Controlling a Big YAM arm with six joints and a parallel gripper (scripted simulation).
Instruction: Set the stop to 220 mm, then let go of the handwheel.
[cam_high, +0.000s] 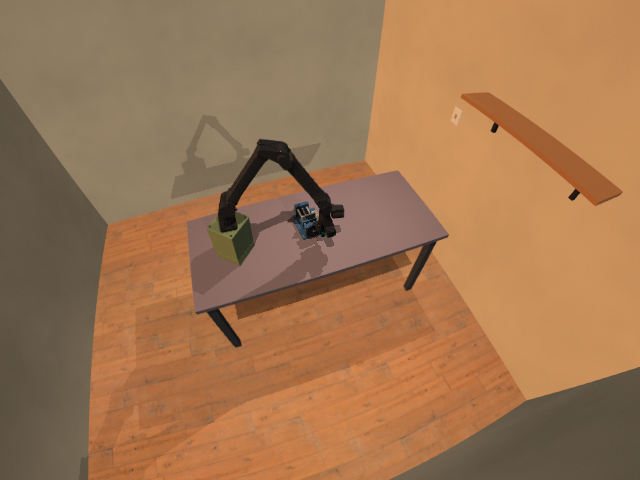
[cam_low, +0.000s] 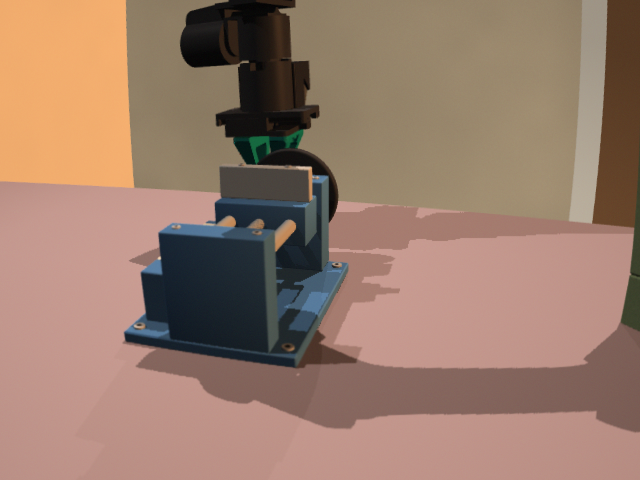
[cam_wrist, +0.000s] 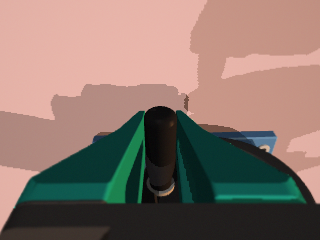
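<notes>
My hand is 3 cm past the grey stop plate, 12 cm to the right of it and 2 cm below it. From my hand the other things lie so: black crank handle (1 cm to the left).
</notes>
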